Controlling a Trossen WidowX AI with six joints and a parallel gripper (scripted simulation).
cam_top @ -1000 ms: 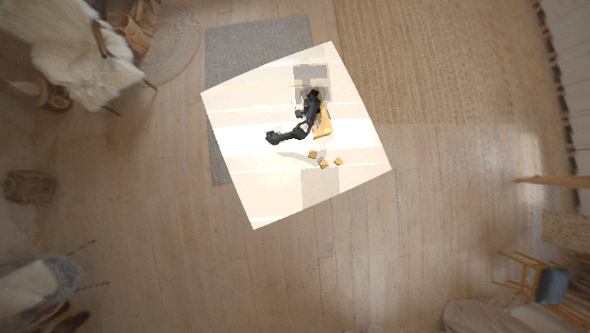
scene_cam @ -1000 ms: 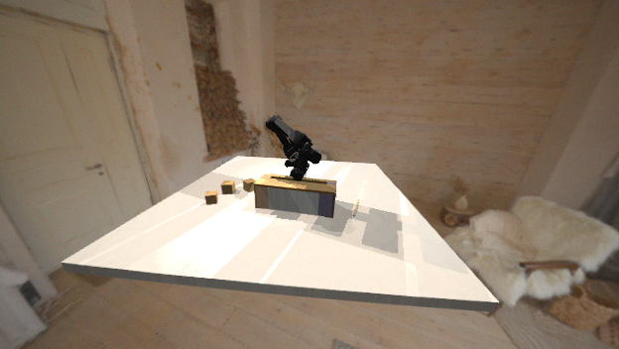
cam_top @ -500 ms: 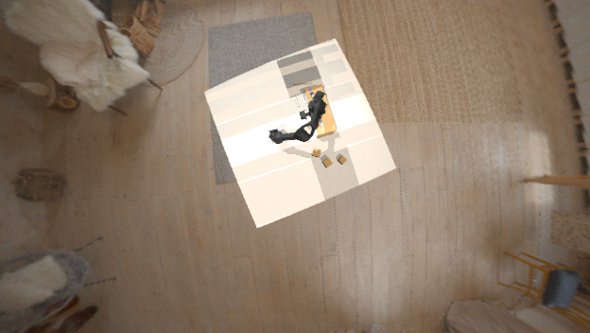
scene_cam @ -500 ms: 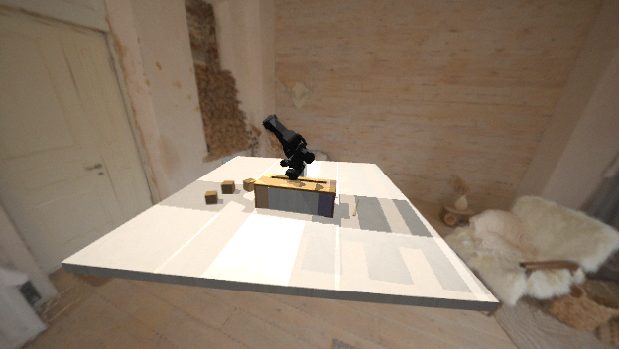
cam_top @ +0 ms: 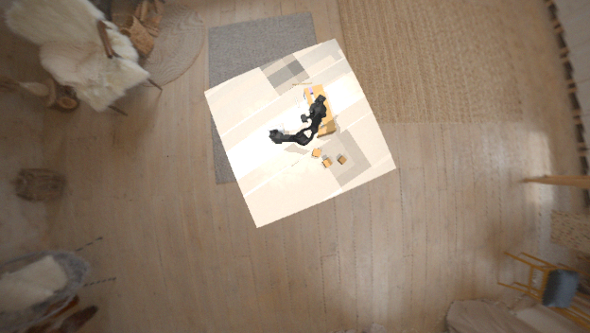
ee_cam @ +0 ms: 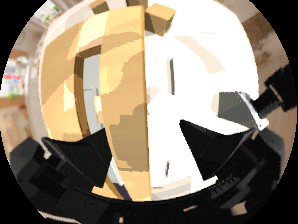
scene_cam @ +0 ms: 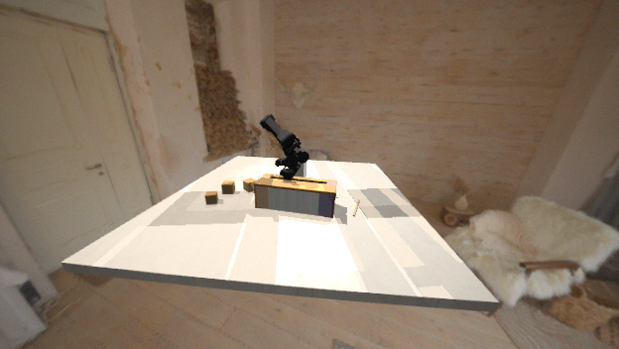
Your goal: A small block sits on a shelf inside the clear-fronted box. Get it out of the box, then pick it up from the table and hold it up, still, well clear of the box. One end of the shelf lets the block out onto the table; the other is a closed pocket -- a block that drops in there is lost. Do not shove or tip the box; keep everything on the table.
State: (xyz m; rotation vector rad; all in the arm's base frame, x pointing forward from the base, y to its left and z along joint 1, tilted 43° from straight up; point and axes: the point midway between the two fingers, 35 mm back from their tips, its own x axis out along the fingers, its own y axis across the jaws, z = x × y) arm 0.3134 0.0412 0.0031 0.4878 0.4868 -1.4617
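The tan block is 5 cm ahead of my gripper tip and 2 cm to the right of it. The rest, counted from my gripper tip: orange-topped box: 4 cm ahead, 7 cm to the left, 2 cm below; thin wooden stick: 1 cm ahead, 37 cm to the left, 8 cm below.
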